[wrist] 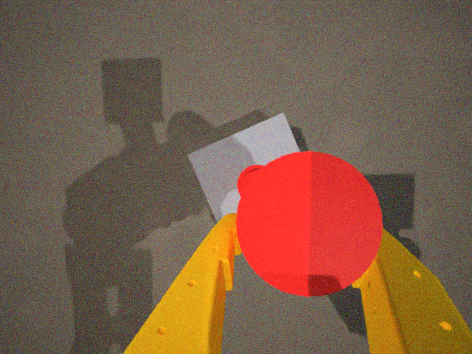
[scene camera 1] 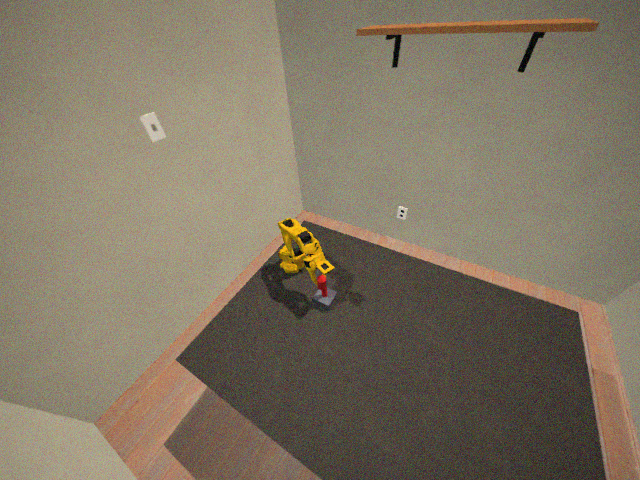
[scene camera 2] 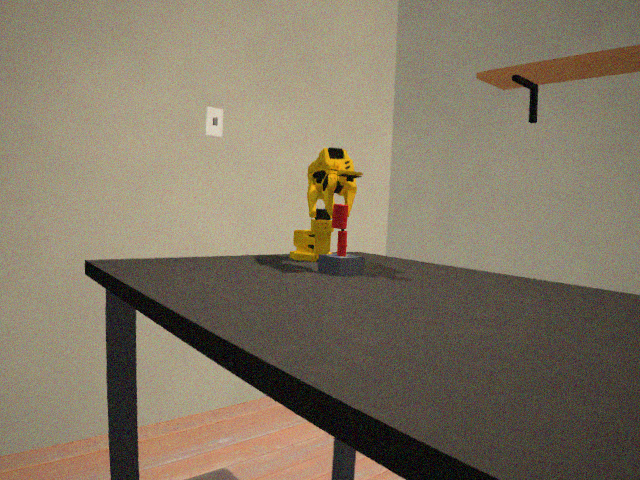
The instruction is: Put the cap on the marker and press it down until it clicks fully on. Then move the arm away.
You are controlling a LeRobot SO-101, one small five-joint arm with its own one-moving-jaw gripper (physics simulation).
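Pixels of known places: hand, its tool point: (wrist: 241, 228) (scene camera 1: 324, 278) (scene camera 2: 345, 214); arm's base, origin of its link: (scene camera 1: 297, 265) (scene camera 2: 317, 260).
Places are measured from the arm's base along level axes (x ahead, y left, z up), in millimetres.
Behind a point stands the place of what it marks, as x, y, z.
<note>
The red cap (scene camera 1: 322, 279) @(192, -100, 140) (scene camera 2: 339, 216) @(197, -109, 117) (wrist: 310, 222) @(188, -99, 140) is held upright between the two jaws of my gripper (scene camera 2: 340, 212) @(187, -83, 120) (wrist: 309, 231), which is shut on it. The red marker (scene camera 1: 324, 292) @(196, -101, 66) (scene camera 2: 342, 244) @(199, -99, 60) (wrist: 245, 181) @(198, -89, 87) stands upright in a grey block (scene camera 1: 330, 298) @(217, -96, 36) (scene camera 2: 341, 266) @(225, -122, 19) (wrist: 265, 132) @(218, -112, 36). In scene camera 2 the cap is above the marker, its centre slightly left, with a small dark tip showing between them. In the wrist view part of the marker shows past the cap's upper left edge, so the two look out of line there. The cap hides the rest of the marker.
The block stands on the dark table (scene camera 1: 413, 361) @(537, -154, 0) (scene camera 2: 413, 330) @(572, -321, 0) near the arm's base (scene camera 1: 291, 263) @(-18, -14, 18) (scene camera 2: 305, 250) @(-30, -16, 22). Walls rise behind the arm, and a wooden shelf (scene camera 1: 475, 26) (scene camera 2: 578, 64) hangs high on one. Arm shadows fall around the block.
</note>
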